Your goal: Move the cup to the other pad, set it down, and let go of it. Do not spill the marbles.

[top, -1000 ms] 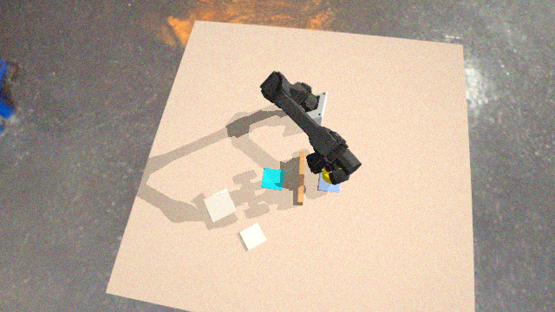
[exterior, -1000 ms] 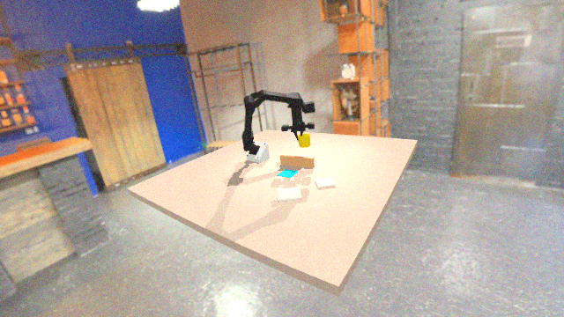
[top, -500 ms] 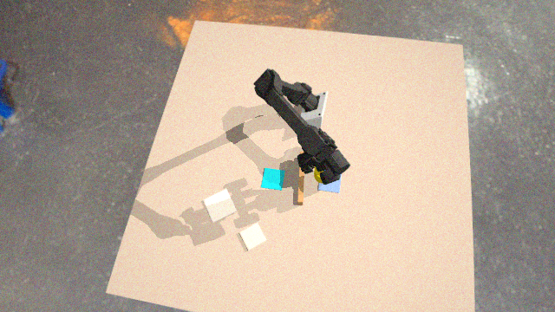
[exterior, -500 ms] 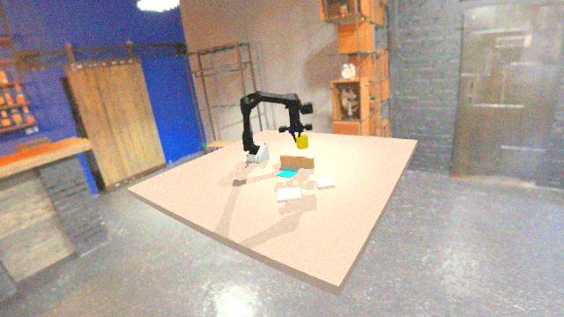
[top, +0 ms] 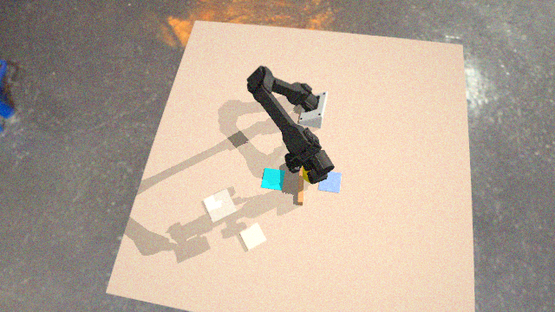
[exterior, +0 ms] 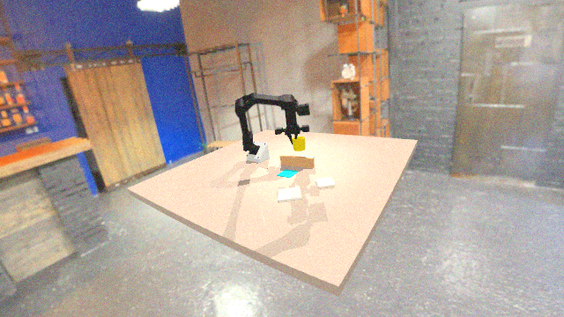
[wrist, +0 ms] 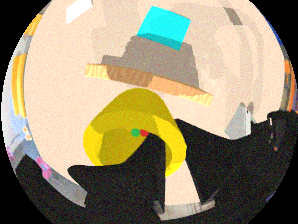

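My gripper tip is 100 mm above the low wooden bar, 30 mm short of it and 20 mm to the left of it. Also, from my gripper tip: yellow cup (20 mm to the left, 20 mm ahead); then light blue pad (120 mm below, 90 mm to the left, 10 mm ahead).
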